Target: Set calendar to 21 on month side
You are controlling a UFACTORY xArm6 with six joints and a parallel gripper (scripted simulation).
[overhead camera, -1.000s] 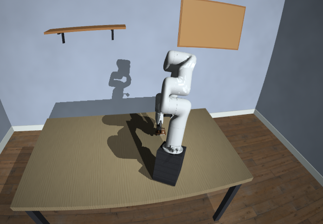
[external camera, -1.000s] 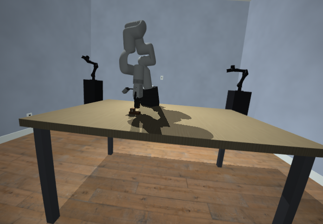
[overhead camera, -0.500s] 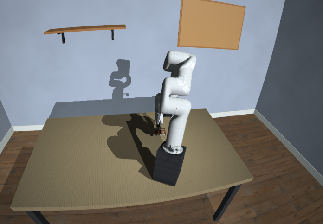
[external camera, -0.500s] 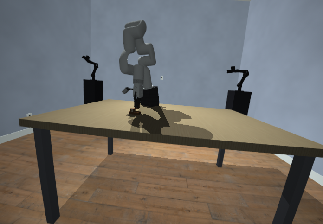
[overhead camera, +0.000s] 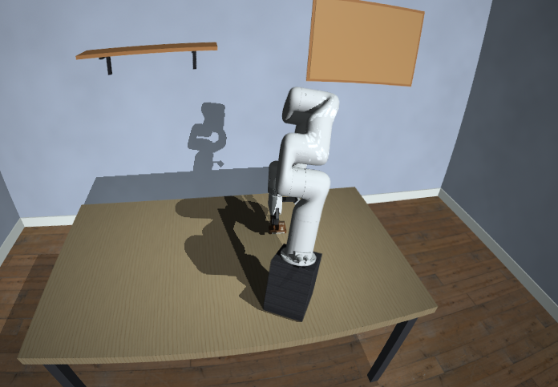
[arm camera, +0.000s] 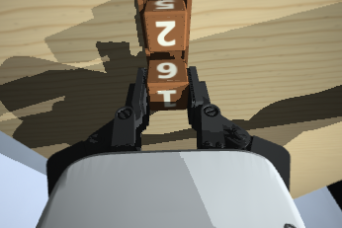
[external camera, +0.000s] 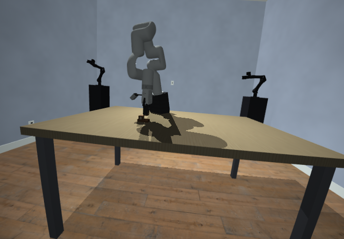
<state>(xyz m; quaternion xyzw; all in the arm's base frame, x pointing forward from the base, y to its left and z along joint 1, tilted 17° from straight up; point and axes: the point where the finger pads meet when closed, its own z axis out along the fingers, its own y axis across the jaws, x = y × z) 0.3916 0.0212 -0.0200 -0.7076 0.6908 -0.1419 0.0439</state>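
Right now the brown wooden tray is 7 cm below my hand and 2 cm to the right of it.
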